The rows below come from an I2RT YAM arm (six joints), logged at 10 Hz.
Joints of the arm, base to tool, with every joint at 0 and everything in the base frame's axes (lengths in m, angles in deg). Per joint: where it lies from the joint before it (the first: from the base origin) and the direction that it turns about. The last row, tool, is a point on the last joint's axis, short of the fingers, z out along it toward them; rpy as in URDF.
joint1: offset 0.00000 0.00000 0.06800 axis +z
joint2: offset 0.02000 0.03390 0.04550 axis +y
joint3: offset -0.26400 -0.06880 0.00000 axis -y
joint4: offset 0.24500 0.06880 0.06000 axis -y
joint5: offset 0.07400 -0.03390 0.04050 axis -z
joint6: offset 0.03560 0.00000 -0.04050 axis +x
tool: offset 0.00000 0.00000 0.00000 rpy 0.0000 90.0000 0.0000
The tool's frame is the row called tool.
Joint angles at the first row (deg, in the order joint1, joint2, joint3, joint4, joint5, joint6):
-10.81, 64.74, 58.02, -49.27, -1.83, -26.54
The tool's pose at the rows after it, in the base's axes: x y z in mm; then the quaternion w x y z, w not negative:
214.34, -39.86, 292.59, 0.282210, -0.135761, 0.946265, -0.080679
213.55, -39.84, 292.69, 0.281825, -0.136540, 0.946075, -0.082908
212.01, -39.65, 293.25, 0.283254, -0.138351, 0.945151, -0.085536
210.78, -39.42, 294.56, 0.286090, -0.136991, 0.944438, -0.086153
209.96, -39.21, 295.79, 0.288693, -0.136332, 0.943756, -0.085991
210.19, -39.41, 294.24, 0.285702, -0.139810, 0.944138, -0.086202
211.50, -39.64, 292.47, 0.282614, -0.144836, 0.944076, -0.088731
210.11, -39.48, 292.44, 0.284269, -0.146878, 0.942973, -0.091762
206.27, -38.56, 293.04, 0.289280, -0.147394, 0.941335, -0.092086
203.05, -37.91, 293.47, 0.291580, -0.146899, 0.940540, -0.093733
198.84, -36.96, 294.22, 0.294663, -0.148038, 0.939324, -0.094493
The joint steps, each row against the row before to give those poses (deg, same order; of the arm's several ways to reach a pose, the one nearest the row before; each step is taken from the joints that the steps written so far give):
0.00, -0.25, -0.10, -0.06, 0.13, -0.08
0.00, -0.19, -0.09, -0.06, 0.22, -0.16
0.00, -0.43, -0.17, 0.00, 0.16, -0.28
0.00, -0.38, 0.01, -0.05, 0.01, 0.15
0.00, -0.27, 0.07, -0.04, -0.09, 0.10
-0.05, 0.14, -0.19, 0.00, -0.02, -0.45
0.05, 0.35, -0.16, 0.25, 0.23, -0.63
0.00, -0.44, -0.31, 0.18, 0.18, -0.31
0.02, -1.10, -0.59, 0.05, -0.16, -0.01
0.03, -0.87, -0.41, -0.12, 0.11, 0.04
0.03, -1.11, -0.46, -0.27, -0.06, -0.11

